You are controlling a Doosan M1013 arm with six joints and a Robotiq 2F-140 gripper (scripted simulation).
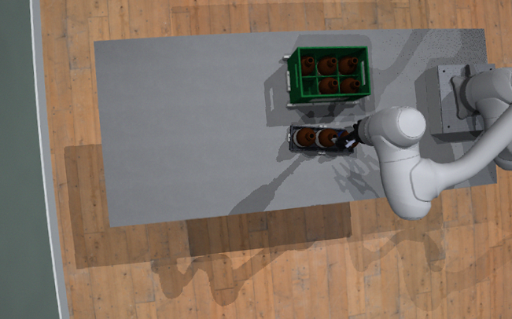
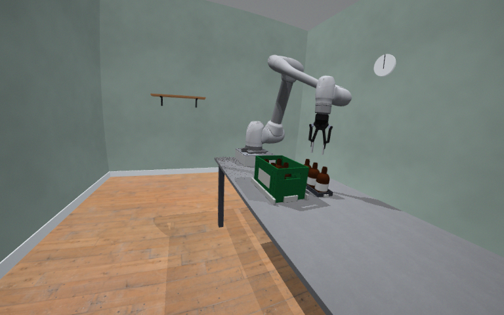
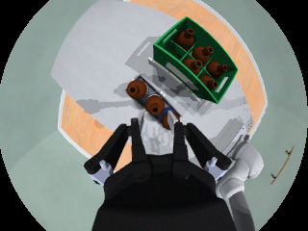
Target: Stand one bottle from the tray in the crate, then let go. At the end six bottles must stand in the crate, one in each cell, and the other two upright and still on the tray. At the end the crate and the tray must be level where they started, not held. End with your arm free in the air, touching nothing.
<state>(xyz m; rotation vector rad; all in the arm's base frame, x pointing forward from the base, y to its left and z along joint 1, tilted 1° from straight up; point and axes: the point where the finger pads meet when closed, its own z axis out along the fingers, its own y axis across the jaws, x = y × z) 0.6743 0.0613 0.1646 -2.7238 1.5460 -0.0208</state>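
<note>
My hand is 160 mm above the brown bottle. Round my hand: green crate: 240 mm to the right, 160 mm below, 40 mm behind; then dark tray: 240 mm below.
</note>
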